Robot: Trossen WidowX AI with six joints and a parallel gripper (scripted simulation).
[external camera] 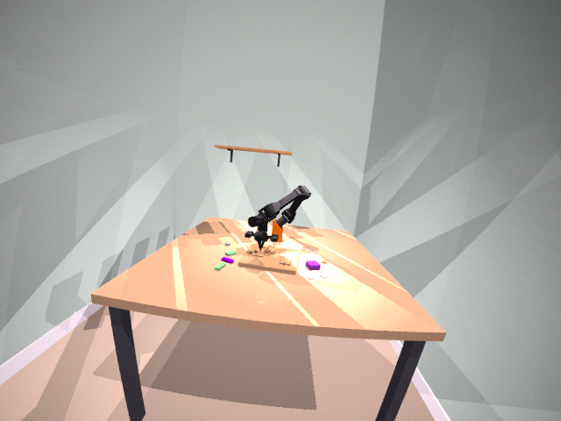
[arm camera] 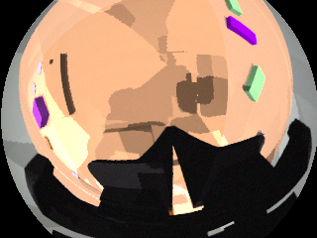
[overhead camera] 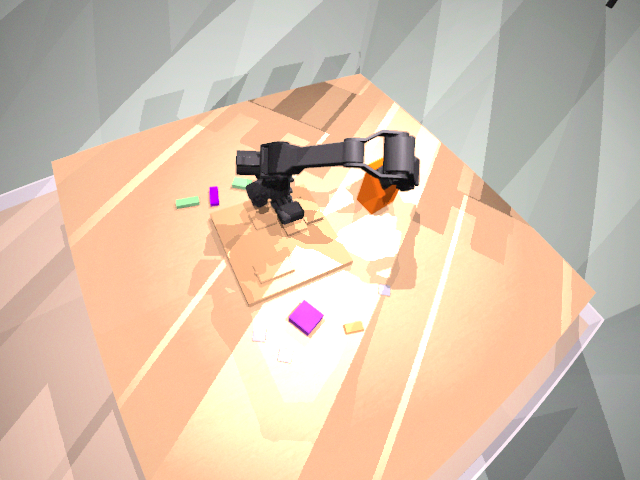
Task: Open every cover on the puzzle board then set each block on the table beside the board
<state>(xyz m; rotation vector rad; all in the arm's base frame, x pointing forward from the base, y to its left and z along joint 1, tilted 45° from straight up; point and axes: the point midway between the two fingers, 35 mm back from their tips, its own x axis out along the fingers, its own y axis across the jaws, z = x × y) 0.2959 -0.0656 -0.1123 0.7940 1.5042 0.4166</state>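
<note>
Now: the tan puzzle board 30 mm ahead of my gripper tip, 70 mm to the left of it and 10 mm below it. The rest, counted from my gripper tip: orange block 50 mm ahead, 370 mm to the left, 30 mm below; purple block 100 mm ahead, 170 mm to the right, 30 mm below; mint-green block 180 mm ahead, 200 mm to the right, 30 mm below.
</note>
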